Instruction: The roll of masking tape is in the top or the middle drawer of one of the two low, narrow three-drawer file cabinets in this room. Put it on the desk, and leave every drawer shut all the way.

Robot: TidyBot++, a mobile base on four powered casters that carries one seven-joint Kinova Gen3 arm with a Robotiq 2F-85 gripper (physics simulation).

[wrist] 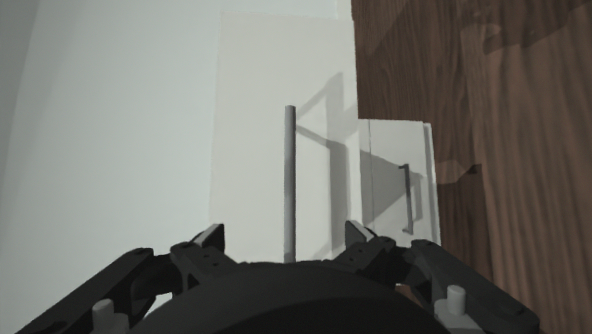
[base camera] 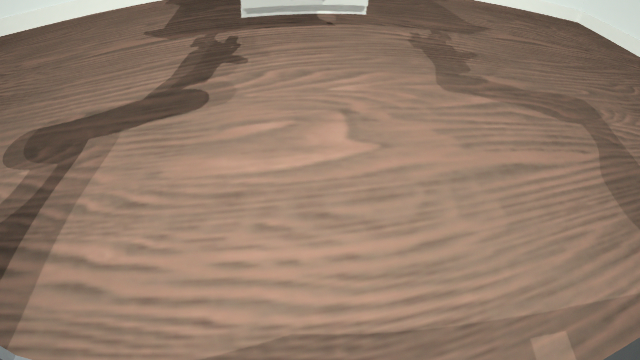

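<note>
A white file cabinet shows its lower front (base camera: 304, 7) (wrist: 387, 140) at the top middle of the base view and right of centre in the wrist view. One white drawer front (wrist: 250, 75) looks much larger and nearer than the drawer front below it, so this upper drawer stands pulled out. Its grey bar handle (wrist: 290, 180) runs down the wrist view. My gripper (wrist: 285, 235) is open and empty, facing this front, with the handle lined up between its fingertips in the picture. The drawer's inside is hidden. The masking tape and the desk do not show.
A lower drawer's thin dark handle (wrist: 409, 200) shows at the right in the wrist view. A pale wall (wrist: 115, 125) stands behind the cabinet. The brown wood floor (base camera: 320, 200) (wrist: 540, 175) carries shadows of the arm and the cabinet.
</note>
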